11 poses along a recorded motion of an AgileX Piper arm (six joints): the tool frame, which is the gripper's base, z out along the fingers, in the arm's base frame.
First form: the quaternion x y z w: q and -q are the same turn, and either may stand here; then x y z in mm.
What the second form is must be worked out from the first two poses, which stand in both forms.
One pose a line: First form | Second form
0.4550 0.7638 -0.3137 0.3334 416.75 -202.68 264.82 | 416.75 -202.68 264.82 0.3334 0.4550 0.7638 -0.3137
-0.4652 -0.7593 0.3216 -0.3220 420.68 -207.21 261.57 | 420.68 -207.21 261.57 0.3220 0.4652 0.7593 -0.3216
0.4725 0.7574 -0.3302 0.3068 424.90 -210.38 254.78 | 424.90 -210.38 254.78 0.3068 0.4725 0.7574 -0.3302
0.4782 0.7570 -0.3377 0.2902 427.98 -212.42 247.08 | 427.98 -212.42 247.08 0.2902 0.4782 0.7570 -0.3377
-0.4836 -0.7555 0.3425 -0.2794 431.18 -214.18 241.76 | 431.18 -214.18 241.76 0.2794 0.4836 0.7555 -0.3425
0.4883 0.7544 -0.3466 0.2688 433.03 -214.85 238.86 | 433.03 -214.85 238.86 0.2688 0.4883 0.7544 -0.3466
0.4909 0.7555 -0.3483 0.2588 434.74 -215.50 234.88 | 434.74 -215.50 234.88 0.2588 0.4909 0.7555 -0.3483
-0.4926 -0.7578 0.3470 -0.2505 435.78 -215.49 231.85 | 435.78 -215.49 231.85 0.2505 0.4926 0.7578 -0.3470
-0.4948 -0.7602 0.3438 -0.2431 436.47 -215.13 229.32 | 436.47 -215.13 229.32 0.2431 0.4948 0.7602 -0.3438
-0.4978 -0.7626 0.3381 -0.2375 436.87 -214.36 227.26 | 436.87 -214.36 227.26 0.2375 0.4978 0.7626 -0.3381
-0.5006 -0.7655 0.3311 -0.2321 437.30 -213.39 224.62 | 437.30 -213.39 224.62 0.2321 0.5006 0.7655 -0.3311
